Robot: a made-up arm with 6 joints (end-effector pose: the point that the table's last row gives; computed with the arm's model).
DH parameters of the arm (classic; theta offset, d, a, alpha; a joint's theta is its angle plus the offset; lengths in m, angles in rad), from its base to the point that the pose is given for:
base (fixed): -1.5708 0.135 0 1.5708
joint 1: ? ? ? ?
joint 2: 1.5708 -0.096 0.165 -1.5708
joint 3: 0 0.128 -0.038 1.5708
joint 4: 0.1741 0 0.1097 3.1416
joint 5: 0.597 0 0.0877 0
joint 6: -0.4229 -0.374 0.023 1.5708
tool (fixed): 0 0.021 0 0
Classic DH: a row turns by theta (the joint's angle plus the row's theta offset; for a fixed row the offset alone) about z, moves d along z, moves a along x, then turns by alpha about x.
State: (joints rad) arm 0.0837 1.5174 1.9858 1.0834 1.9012 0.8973
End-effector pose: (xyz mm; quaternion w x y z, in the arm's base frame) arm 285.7 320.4 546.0 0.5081 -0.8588 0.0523 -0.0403
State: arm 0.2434 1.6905 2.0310 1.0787 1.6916 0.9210
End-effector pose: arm 193.0 403.7 439.4 0.4186 -0.9065 -0.0452 -0.0299
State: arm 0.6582 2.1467 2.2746 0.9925 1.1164 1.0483
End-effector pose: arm 33.3 434.3 9.1 0.0591 -0.9754 -0.2121 -0.0125
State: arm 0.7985 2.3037 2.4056 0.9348 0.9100 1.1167
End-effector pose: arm 29.7 360.9 -147.8 0.0873 0.9677 0.2347 0.0293
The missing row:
joint 1: -1.5708 -0.383 0.06 -1.5708
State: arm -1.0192 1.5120 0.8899 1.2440 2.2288 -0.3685
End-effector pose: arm 257.2 -420.1 251.5 0.8938 0.0684 -0.4431 -0.0084
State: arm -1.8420 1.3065 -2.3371 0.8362 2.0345 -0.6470
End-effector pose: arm 213.0 63.7 486.8 0.3667 -0.7357 -0.3513 0.4482
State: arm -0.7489 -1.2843 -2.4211 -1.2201 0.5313 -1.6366
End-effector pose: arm 341.4 275.0 400.3 0.4400 -0.3821 0.4966 -0.6432
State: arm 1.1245 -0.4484 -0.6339 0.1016 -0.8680 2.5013
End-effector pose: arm 530.0 -67.1 438.5 0.5267 -0.1420 0.5298 -0.6494
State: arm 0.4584 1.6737 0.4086 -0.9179 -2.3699 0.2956
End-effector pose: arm 185.9 -58.1 505.9 0.1361 -0.0850 -0.8975 0.4108
